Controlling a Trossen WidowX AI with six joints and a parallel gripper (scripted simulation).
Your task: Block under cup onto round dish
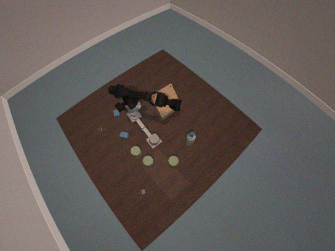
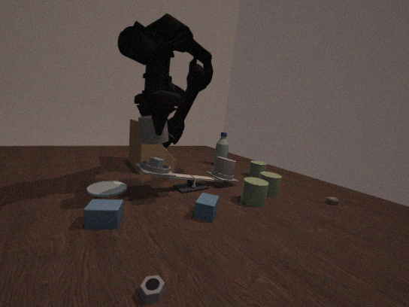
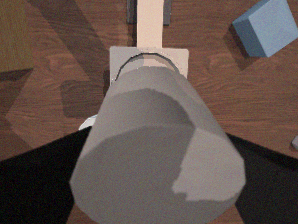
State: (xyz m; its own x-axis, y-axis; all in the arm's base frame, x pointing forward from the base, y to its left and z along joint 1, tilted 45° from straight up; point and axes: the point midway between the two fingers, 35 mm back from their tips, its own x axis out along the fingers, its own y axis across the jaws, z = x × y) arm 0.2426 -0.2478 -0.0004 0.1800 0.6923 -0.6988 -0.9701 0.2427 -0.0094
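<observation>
My gripper tip is 2 cm to the left of the grey cup and 1 cm below it. Round my gripper tip: round dish: 17 cm below, 9 cm to the right, 8 cm behind; grey nut: 27 cm ahead, 16 cm below, 14 cm to the right; grey block: 8 cm below, 1 cm to the left.
</observation>
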